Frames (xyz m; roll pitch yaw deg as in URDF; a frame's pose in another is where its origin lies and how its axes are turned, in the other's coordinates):
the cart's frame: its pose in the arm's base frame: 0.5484 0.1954 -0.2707 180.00 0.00 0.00
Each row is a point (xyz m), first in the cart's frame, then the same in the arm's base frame.
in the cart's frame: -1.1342 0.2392 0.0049
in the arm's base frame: -0.5858 -0.0438 -0.2756
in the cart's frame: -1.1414 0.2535 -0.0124
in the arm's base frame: -0.5930 -0.0581 -0.2583
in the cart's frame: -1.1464 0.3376 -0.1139
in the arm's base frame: -0.5980 -0.1422 -0.1568
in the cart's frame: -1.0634 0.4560 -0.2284
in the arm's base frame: -0.5150 -0.2606 -0.0423
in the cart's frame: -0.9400 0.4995 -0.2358
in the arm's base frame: -0.3916 -0.3041 -0.0349
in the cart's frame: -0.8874 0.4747 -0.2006
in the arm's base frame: -0.3390 -0.2793 -0.0701
